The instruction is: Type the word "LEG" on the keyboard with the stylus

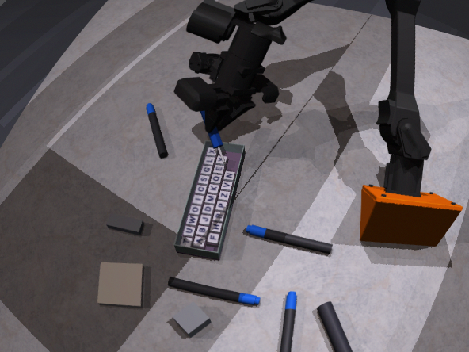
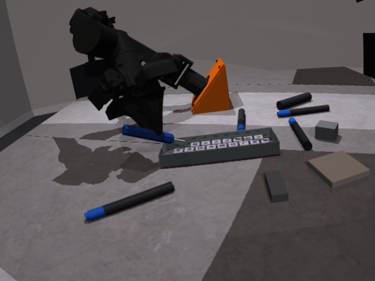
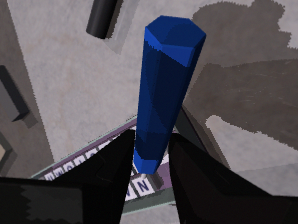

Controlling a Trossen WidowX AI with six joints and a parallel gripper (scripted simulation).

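Now: the stylus 10 mm behind my gripper tip, 10 mm to the left of it and 10 mm below it. The rest, counted from my gripper tip: beige pad: 50 mm ahead, 300 mm to the left, 50 mm below.
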